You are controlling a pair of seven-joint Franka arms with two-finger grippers.
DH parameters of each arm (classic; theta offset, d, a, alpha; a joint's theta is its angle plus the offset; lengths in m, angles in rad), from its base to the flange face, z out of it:
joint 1: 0 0.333 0 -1.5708
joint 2: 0 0 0 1.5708
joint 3: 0 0.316 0.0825 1.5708
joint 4: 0 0 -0.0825 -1.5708
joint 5: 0 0.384 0 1.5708
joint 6: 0 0 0.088 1.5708
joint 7: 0 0.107 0 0
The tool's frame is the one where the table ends.
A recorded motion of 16 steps. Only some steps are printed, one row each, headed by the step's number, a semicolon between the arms.
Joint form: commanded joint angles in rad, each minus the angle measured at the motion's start. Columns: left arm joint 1, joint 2, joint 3, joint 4, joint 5, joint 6, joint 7; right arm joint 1, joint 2, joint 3, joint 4, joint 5, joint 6, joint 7.
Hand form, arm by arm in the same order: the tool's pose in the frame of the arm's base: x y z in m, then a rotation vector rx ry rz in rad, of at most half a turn. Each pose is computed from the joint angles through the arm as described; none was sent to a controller.
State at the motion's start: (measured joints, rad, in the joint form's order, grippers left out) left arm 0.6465 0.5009 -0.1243 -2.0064 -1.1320 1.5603 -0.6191; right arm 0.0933 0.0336 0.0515 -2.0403 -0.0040 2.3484 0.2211
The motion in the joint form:
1: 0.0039 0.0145 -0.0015 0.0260 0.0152 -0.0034 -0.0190; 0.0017 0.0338 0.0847 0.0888 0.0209 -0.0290 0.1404
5: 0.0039 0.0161 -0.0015 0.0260 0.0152 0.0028 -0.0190; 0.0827 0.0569 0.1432 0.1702 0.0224 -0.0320 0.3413
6: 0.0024 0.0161 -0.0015 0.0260 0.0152 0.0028 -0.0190; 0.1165 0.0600 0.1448 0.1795 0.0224 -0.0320 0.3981
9: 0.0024 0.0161 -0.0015 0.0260 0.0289 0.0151 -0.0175; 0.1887 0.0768 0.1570 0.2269 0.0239 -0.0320 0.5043
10: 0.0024 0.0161 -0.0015 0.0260 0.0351 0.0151 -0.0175; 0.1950 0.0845 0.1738 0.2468 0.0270 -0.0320 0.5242
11: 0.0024 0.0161 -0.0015 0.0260 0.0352 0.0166 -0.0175; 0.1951 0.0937 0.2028 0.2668 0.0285 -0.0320 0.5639
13: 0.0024 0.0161 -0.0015 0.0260 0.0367 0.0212 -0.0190; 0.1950 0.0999 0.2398 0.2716 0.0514 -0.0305 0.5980
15: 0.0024 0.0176 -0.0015 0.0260 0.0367 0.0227 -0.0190; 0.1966 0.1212 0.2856 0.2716 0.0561 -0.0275 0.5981
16: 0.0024 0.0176 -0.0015 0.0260 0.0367 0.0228 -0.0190; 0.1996 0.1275 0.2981 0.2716 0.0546 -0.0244 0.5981
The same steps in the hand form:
1: 0.5159 0.1880 0.2207 1.2058 1.4532 -1.0082; 0.5853 0.1366 0.4749 -2.9945 0.2124 -0.4253
5: 0.5160 0.1886 0.2194 1.2053 1.4587 -1.0043; 0.5760 0.2205 0.5020 -2.9025 0.2996 -0.4490
6: 0.5163 0.1879 0.2194 1.2066 1.4580 -1.0053; 0.5695 0.2413 0.5049 -2.8828 0.3290 -0.4409
9: 0.5156 0.1892 0.2178 1.2221 1.4696 -0.9989; 0.5557 0.2915 0.5189 -2.8291 0.3573 -0.4358
10: 0.5151 0.1892 0.2174 1.2281 1.4708 -1.0013; 0.5524 0.3052 0.5246 -2.8105 0.3543 -0.4349
11: 0.5152 0.1894 0.2173 1.2284 1.4720 -1.0000; 0.5473 0.3218 0.5297 -2.7866 0.3698 -0.4254
13: 0.5152 0.1899 0.2169 1.2294 1.4772 -0.9975; 0.5369 0.3417 0.5294 -2.7592 0.3817 -0.3843
15: 0.5152 0.1900 0.2160 1.2285 1.4787 -0.9976; 0.5247 0.3667 0.5180 -2.7636 0.3250 -0.3409
16: 0.5152 0.1900 0.2160 1.2285 1.4788 -0.9975; 0.5204 0.3748 0.5150 -2.7648 0.3042 -0.3324

